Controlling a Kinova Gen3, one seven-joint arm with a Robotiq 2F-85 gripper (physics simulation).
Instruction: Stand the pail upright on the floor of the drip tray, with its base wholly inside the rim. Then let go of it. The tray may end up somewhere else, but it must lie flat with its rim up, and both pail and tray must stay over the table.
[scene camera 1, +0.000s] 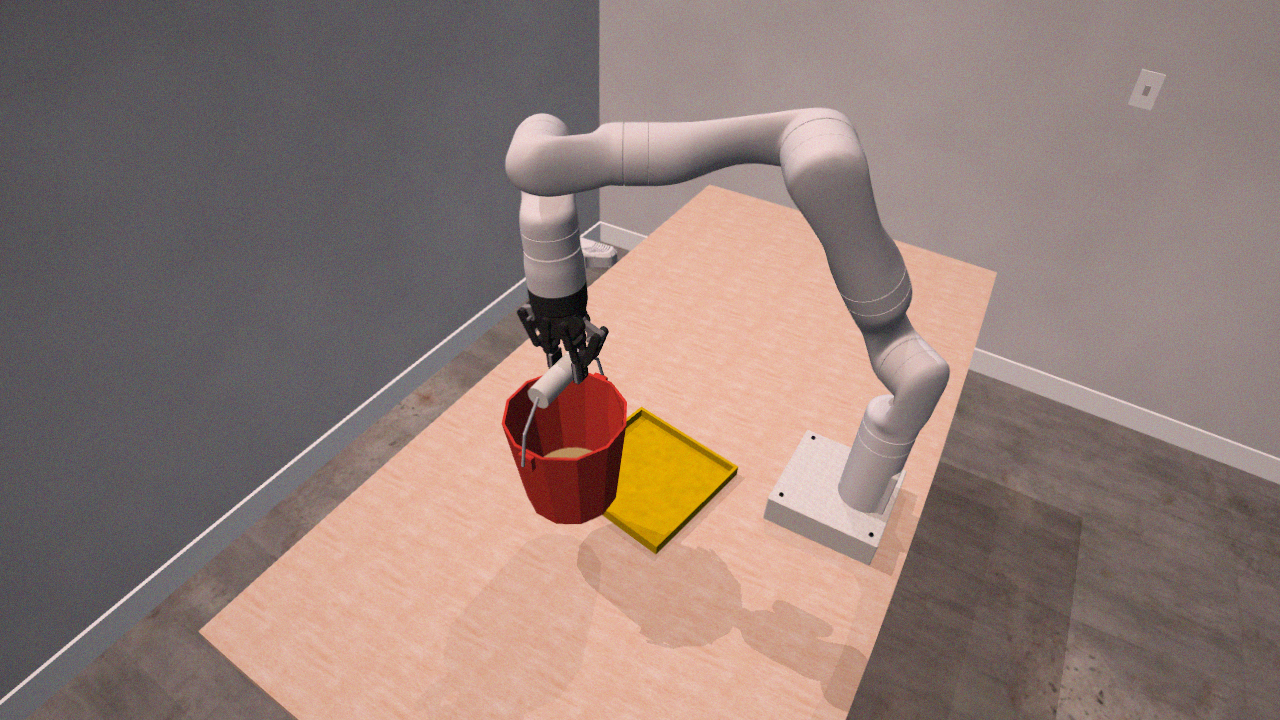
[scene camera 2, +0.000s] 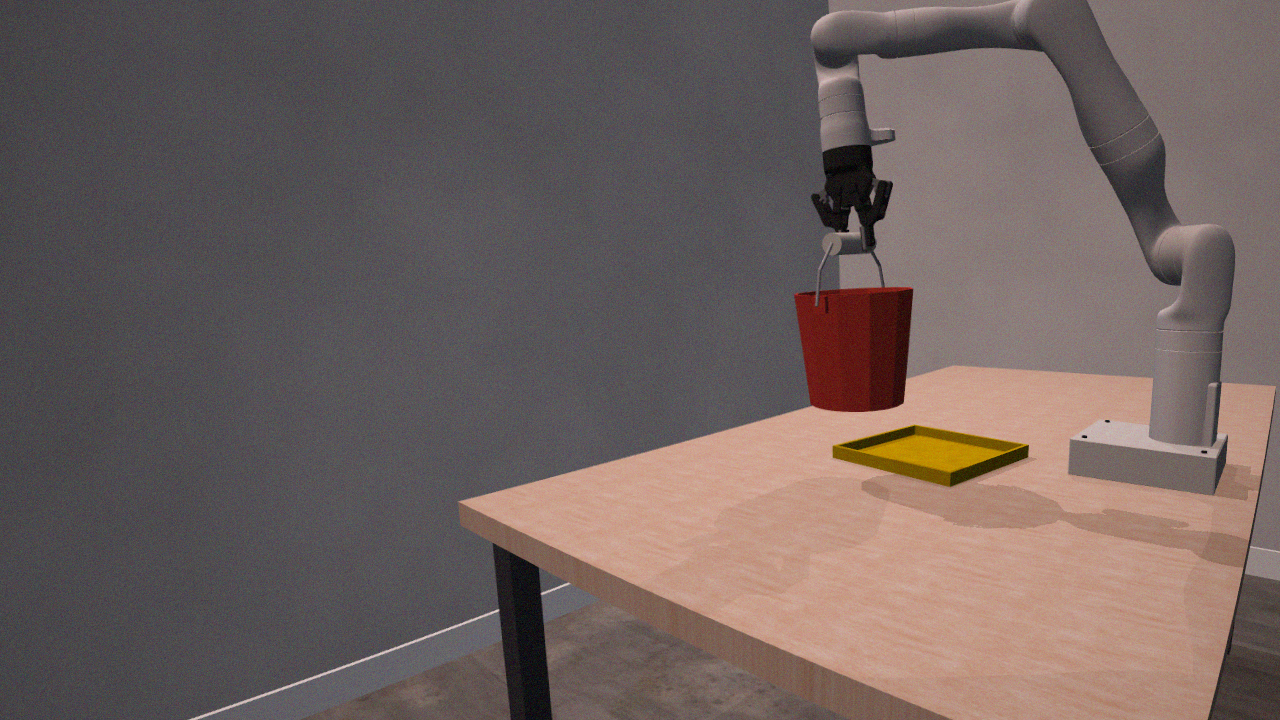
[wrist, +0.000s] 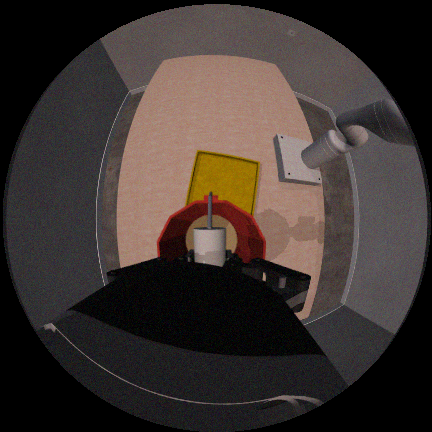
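Where they show: gripper, between the fingertips: (scene camera 1: 568, 375) (scene camera 2: 856, 252) (wrist: 210, 257); arm's base, origin of its link: (scene camera 1: 863, 492) (scene camera 2: 1181, 439) (wrist: 308, 158).
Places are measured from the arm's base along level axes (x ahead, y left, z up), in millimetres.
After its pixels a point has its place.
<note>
The red pail (scene camera 1: 572, 483) {z 185, x 348, y 384 mm} (scene camera 2: 856, 351) {z 159, x 359, y 386 mm} (wrist: 169, 235) {z 203, x 481, y 295 mm} hangs upright in the air by its wire handle with a white grip (scene camera 1: 550, 383) {z 331, x 397, y 358 mm} (scene camera 2: 843, 242) {z 317, x 387, y 372 mm} (wrist: 210, 245) {z 335, x 405, y 288 mm}. My gripper (scene camera 1: 566, 365) {z 304, x 405, y 308 mm} (scene camera 2: 856, 234) {z 304, x 405, y 308 mm} is shut on the white grip; in the wrist view the fingertips are mostly hidden. The yellow drip tray (scene camera 1: 671, 474) {z -50, x 328, y 112 mm} (scene camera 2: 930, 449) {z -50, x 380, y 102 mm} (wrist: 225, 175) {z -50, x 353, y 103 mm} lies flat on the table, rim up. The pail's base is clear above table height. In scene camera 1 the pail covers the tray's left corner; in the wrist view it covers the tray's near edge.
The wooden table (scene camera 1: 402, 555) {z -54, x 617, y 523 mm} (scene camera 2: 626, 528) {z -54, x 505, y 709 mm} (wrist: 150, 150) {z -53, x 660, y -14 mm} bears the tray and the arm's grey base plate (scene camera 1: 819, 510) {z 4, x 53, y 83 mm} (scene camera 2: 1136, 461) {z -19, x 43, y 104 mm} (wrist: 295, 170) {z 3, x 87, y 71 mm}, which is to the tray's right in the scene views. Shadows of the arm and pail fall on the table. A dark wall stands beyond the table's left edge.
</note>
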